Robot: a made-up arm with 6 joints. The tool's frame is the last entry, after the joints. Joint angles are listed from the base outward.
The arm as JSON. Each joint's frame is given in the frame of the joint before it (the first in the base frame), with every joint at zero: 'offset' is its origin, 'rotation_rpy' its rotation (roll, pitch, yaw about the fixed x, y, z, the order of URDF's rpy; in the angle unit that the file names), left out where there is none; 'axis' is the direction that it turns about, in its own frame. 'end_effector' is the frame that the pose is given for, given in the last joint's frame.
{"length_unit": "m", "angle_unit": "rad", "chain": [
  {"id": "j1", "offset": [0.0, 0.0, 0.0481], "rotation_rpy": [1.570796, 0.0, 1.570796], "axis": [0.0, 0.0, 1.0]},
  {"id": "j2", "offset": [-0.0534, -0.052, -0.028], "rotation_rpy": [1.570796, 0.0, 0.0], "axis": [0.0, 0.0, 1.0]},
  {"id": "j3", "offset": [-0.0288, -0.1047, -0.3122], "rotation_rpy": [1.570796, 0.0, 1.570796], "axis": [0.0, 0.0, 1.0]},
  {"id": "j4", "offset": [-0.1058, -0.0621, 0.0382], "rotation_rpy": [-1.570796, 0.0, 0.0], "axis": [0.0, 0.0, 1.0]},
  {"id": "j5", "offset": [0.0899, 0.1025, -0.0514], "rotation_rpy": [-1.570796, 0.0, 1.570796], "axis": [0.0, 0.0, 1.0]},
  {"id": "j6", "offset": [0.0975, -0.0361, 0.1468], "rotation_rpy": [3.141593, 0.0, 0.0], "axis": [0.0, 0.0, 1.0]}
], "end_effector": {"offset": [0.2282, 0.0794, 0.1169], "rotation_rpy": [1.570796, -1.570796, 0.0]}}
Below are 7 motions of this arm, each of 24 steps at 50 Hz.
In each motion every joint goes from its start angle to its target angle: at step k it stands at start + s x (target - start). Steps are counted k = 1, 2, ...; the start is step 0. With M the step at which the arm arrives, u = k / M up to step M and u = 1 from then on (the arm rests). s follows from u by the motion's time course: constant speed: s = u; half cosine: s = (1 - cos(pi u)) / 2; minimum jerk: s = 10 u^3 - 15 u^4 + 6 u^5.
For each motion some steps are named. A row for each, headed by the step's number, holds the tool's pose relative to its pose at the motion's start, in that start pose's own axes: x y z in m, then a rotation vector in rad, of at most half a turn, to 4 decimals.
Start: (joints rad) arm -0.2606 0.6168 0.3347 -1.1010 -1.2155 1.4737
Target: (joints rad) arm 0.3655 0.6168 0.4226 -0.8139 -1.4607 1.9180
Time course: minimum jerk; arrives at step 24
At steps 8, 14, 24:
8: -0.0177 0.0585 -0.0520 0.2759 0.0314 0.0385
14: -0.0657 0.2254 -0.1094 0.8647 0.0917 0.0905
24: -0.1062 0.3744 -0.0896 1.3276 0.1281 0.1070

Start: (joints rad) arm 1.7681 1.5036 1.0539 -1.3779 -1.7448 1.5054
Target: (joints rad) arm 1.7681 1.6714 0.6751 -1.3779 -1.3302 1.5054
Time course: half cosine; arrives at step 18
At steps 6, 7, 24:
6: 0.0058 -0.0019 0.0498 -0.1898 0.0542 0.0194
7: 0.0088 -0.0005 0.0652 -0.2498 0.0706 0.0275
24: 0.0491 0.0487 0.1793 -0.7591 0.1903 0.1311

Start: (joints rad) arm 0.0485 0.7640 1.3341 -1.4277 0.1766 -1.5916
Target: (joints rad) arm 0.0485 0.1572 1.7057 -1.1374 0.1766 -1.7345
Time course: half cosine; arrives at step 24
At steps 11, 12, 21, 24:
11: 0.0402 0.0385 -0.0244 0.0422 0.0167 0.2998
12: 0.0456 0.0447 -0.0274 0.0451 0.0204 0.3472
21: 0.0778 0.0909 -0.0452 0.0386 0.0522 0.6985
24: 0.0799 0.0948 -0.0465 0.0360 0.0552 0.7284

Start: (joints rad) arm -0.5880 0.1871 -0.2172 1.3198 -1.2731 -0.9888
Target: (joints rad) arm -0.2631 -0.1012 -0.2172 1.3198 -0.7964 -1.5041
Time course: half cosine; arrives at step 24
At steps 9, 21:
9: 0.0553 -0.0342 0.0608 -0.2907 0.1240 0.0499
21: 0.2220 -0.0424 0.1441 -0.8645 0.3223 0.2744

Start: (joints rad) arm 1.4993 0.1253 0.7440 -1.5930 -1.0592 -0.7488
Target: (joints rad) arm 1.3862 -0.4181 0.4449 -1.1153 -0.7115 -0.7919
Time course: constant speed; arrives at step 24
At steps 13, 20, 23, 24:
13: -0.0720 -0.0267 0.1079 -0.3937 0.1950 -0.1049
20: -0.0903 -0.0212 0.1808 -0.6134 0.2814 -0.1218
23: -0.0936 -0.0148 0.2129 -0.7076 0.3132 -0.1213
24: -0.0942 -0.0121 0.2237 -0.7389 0.3230 -0.1202

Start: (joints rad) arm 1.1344 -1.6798 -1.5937 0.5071 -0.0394 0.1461
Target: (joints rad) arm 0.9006 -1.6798 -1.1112 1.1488 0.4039 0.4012
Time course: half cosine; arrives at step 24
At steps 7, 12, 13, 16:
7: -0.0494 -0.0009 0.0477 -0.1121 0.0946 -0.1481
12: -0.1077 0.0301 0.1405 -0.3139 0.2350 -0.3668
13: -0.1163 0.0420 0.1620 -0.3612 0.2638 -0.4116
16: -0.1313 0.0854 0.2233 -0.5025 0.3424 -0.5339

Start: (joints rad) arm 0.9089 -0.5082 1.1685 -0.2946 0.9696 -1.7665
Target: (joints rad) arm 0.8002 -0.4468 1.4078 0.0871 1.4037 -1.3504
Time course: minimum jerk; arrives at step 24
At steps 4, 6, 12, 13, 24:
4: 0.0034 -0.0011 -0.0020 0.0030 -0.0021 0.0199
6: 0.0102 -0.0032 -0.0057 0.0084 -0.0061 0.0581
12: 0.0523 -0.0124 -0.0240 0.0325 -0.0331 0.2812
13: 0.0612 -0.0136 -0.0270 0.0357 -0.0391 0.3250
24: 0.1120 -0.0154 -0.0384 0.0449 -0.0757 0.5620

